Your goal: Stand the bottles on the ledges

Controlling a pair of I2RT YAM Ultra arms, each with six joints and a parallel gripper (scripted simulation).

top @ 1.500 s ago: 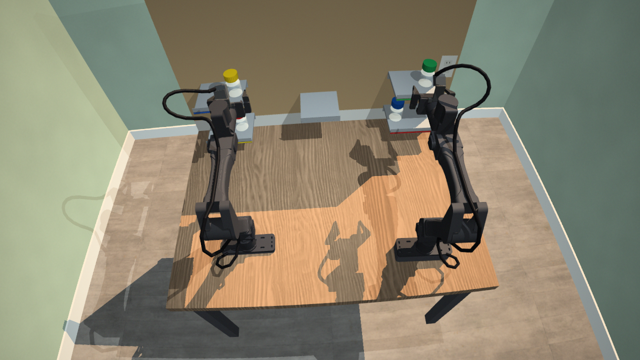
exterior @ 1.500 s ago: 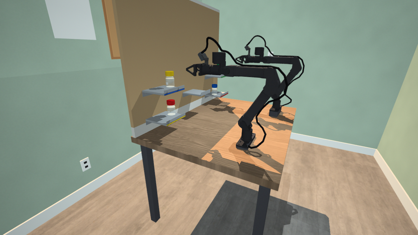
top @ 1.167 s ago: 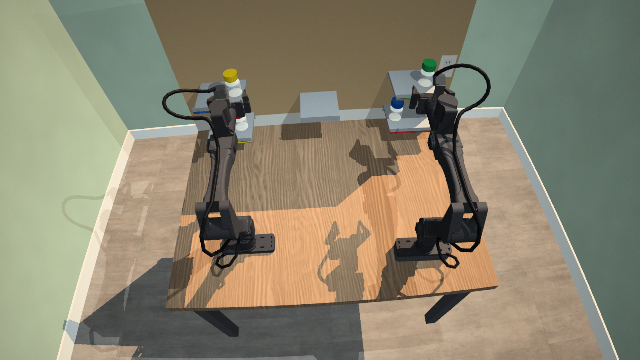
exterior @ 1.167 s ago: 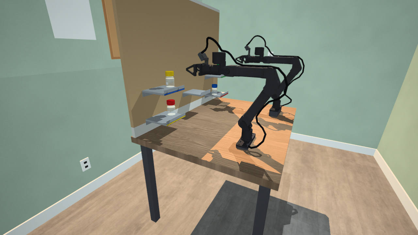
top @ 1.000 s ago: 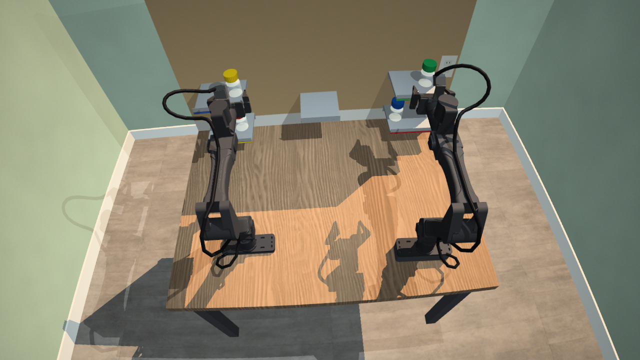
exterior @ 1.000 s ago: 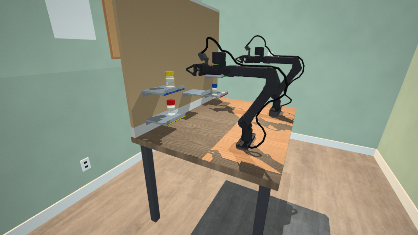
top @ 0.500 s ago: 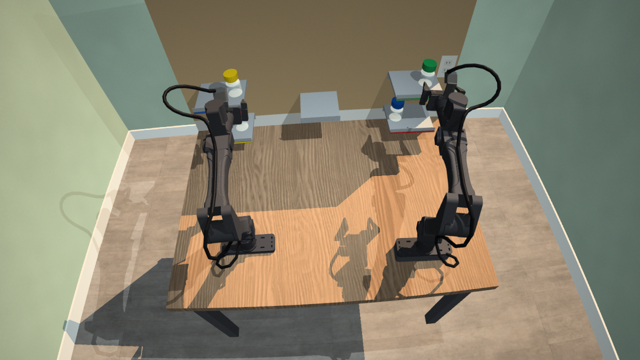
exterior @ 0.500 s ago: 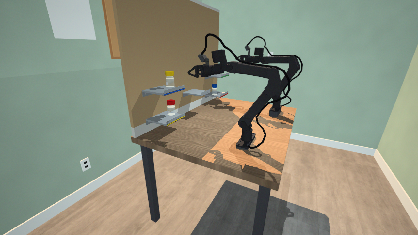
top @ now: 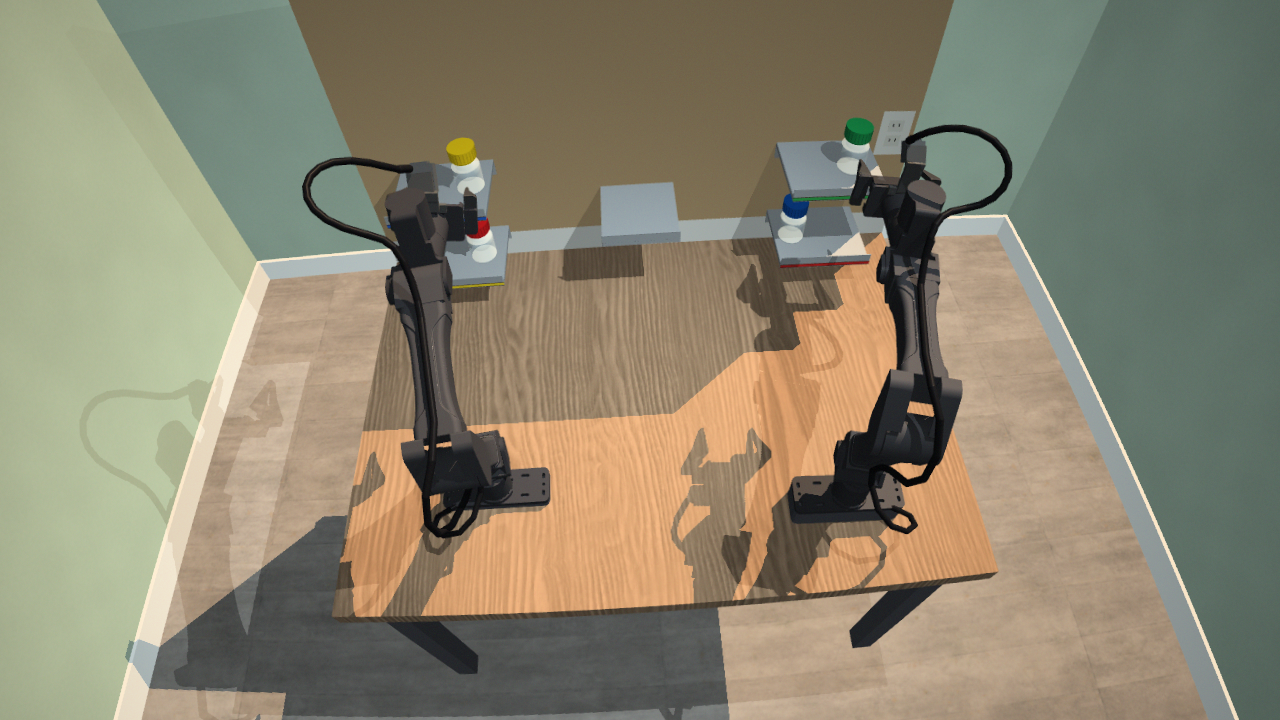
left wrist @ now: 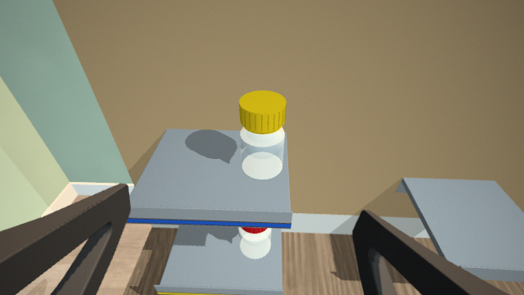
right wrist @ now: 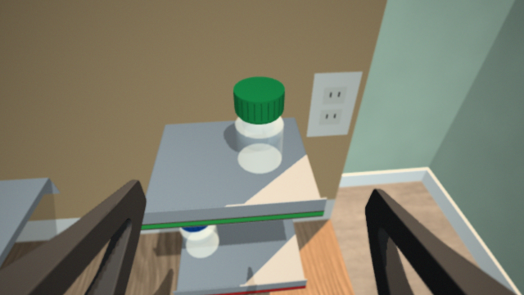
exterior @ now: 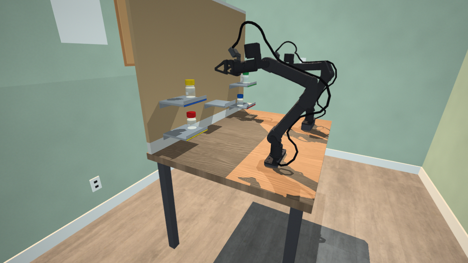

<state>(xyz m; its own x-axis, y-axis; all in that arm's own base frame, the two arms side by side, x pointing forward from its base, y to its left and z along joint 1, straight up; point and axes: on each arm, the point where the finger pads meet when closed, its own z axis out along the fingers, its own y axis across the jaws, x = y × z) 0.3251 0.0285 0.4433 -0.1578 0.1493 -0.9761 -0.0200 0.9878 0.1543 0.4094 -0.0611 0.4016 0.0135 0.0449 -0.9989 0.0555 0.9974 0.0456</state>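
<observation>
My left gripper is now 200 mm short of the red-capped bottle, 40 mm to the right of it and 310 mm above it. From my left hand the other things lie so: brown wall panel: 350 mm ahead, 300 mm to the right, 10 mm below; blue-capped bottle: 280 mm ahead, 640 mm to the right, 310 mm below; yellow-capped bottle: 210 mm ahead, 30 mm to the left, 120 mm below.
</observation>
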